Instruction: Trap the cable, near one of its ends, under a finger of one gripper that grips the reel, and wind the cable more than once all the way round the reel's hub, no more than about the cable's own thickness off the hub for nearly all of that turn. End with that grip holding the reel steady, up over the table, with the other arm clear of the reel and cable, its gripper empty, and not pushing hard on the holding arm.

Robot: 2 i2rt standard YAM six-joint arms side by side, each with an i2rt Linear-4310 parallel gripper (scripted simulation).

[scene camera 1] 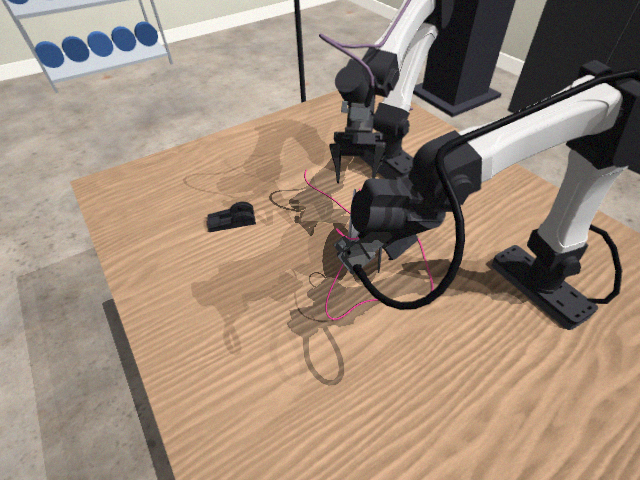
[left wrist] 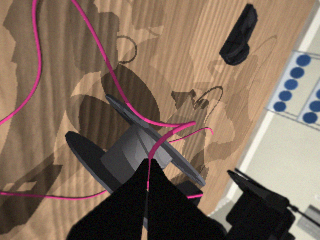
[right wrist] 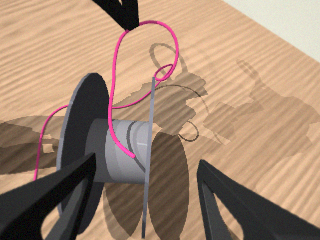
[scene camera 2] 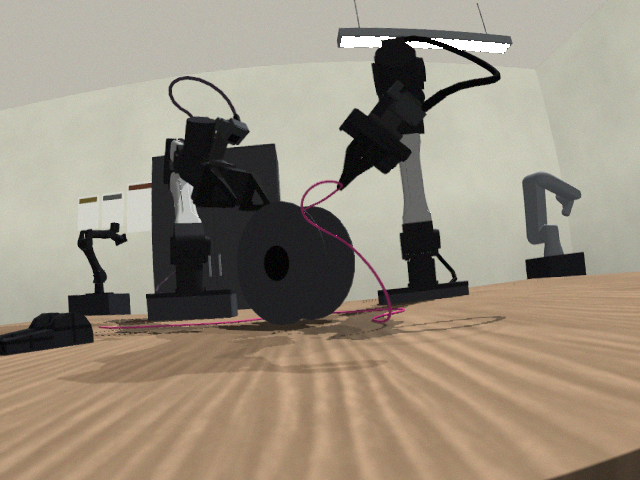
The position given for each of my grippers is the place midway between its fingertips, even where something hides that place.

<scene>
I see my left gripper (scene camera 2: 339,188), my right gripper (scene camera 2: 252,204), a dark grey reel (scene camera 2: 288,270), a small black device (scene camera 1: 240,214) and an arm base (scene camera 2: 210,306).
The dark grey reel is seen too in the left wrist view (left wrist: 111,169) and in the right wrist view (right wrist: 85,129). The small black device is seen too in the left wrist view (left wrist: 236,47). My left gripper shows as well in scene camera 1 (scene camera 1: 361,235) and in the left wrist view (left wrist: 149,165). The right wrist view misses the small black device: it is out of frame.
</scene>
